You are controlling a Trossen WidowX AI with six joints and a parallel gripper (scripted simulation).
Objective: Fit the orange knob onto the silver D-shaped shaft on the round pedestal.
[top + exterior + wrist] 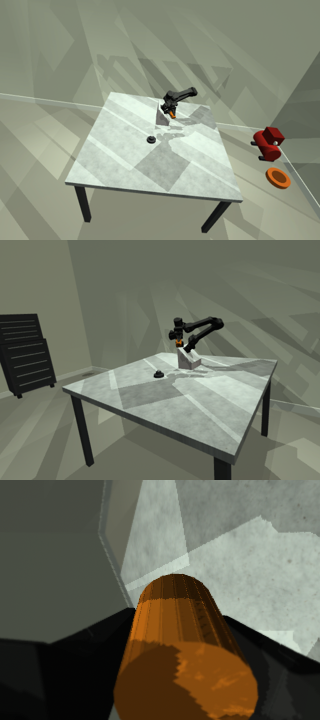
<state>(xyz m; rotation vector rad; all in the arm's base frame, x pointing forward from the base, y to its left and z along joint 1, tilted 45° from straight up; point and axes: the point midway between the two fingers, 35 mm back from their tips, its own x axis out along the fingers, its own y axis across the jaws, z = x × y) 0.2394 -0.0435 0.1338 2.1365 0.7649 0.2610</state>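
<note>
The pedestal lies 60 mm ahead of my gripper tip, 170 mm to the right of it and 220 mm below it. Round my gripper tip: orange knob: 30 mm behind, 10 mm to the right, 20 mm above.
</note>
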